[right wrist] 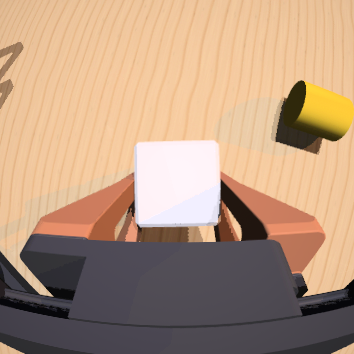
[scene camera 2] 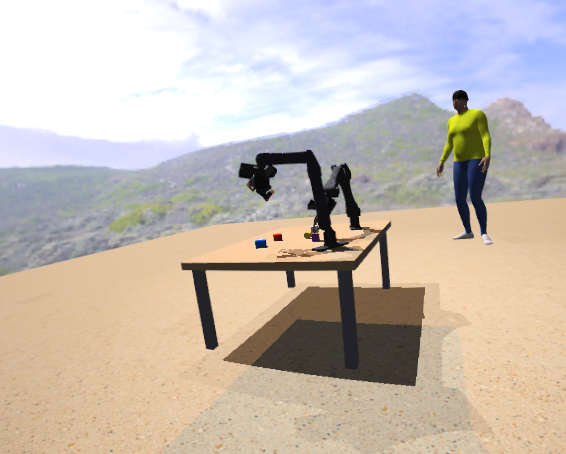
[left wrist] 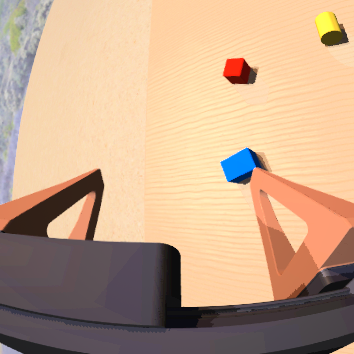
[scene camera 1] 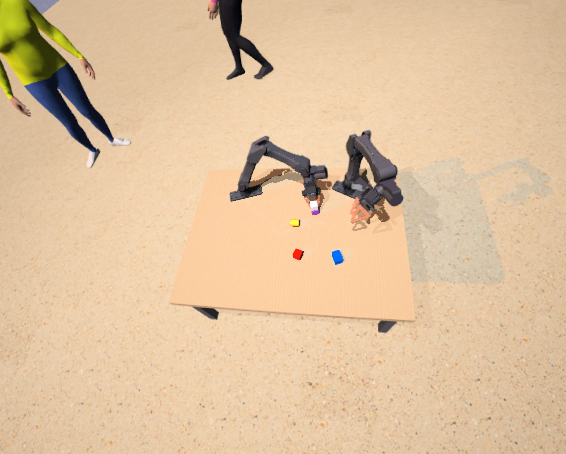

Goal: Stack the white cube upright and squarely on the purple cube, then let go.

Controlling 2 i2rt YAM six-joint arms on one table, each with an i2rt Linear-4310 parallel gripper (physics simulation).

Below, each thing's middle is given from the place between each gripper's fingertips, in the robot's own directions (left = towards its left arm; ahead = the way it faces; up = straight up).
Scene:
The white cube (right wrist: 176, 183) is 1 cm above my right hand. Round my right hand: yellow cylinder (right wrist: 309, 108): 8 cm ahead, 10 cm to the right, 3 cm below; then blue cube (left wrist: 238, 166): 28 cm ahead, 12 cm to the left, 3 cm below.
I see the blue cube 270 mm below my left hand, 60 mm ahead of it and 50 mm to the right of it. Round my left hand: yellow cylinder: 280 mm to the right, 270 mm below, 140 mm behind; then white cube: 220 mm below, 220 mm behind, 170 mm to the right.

